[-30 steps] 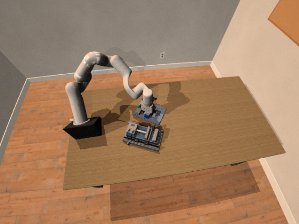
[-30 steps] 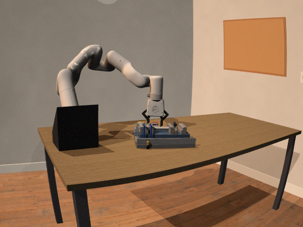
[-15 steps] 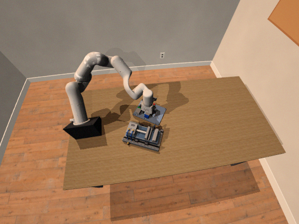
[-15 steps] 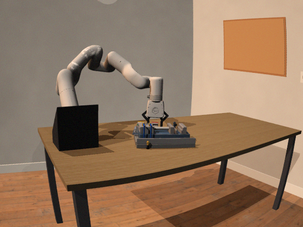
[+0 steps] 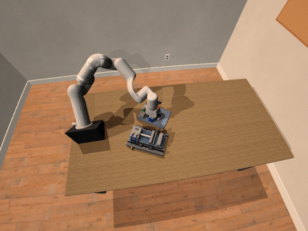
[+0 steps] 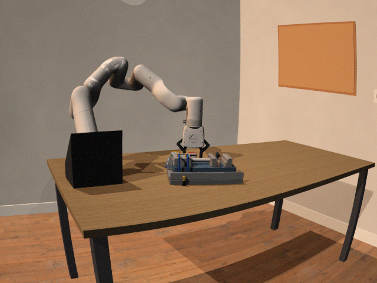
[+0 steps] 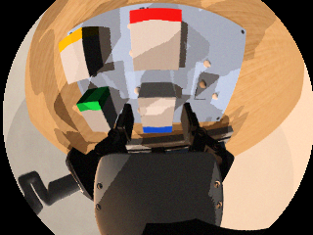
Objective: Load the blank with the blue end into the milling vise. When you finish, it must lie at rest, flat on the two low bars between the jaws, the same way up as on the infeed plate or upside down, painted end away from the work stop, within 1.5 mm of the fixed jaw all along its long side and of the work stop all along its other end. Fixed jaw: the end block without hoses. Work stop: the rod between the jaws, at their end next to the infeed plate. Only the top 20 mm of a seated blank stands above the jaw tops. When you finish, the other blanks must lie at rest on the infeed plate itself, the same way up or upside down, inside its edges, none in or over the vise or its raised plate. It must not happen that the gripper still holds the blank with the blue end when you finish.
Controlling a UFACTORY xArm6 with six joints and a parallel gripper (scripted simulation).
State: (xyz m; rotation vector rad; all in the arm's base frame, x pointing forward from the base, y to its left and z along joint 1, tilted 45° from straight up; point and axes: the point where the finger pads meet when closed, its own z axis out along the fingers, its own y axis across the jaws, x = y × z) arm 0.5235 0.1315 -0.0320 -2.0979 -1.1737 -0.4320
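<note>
Now: hand 2 cm above the blue-ended blank. From my hand the other things lie so: green-ended blank (8 cm behind, 5 cm to the left, 2 cm below); then yellow-ended blank (12 cm to the left, 3 cm behind, 2 cm below); then red-ended blank (8 cm to the left, 5 cm ahead, 2 cm below).
</note>
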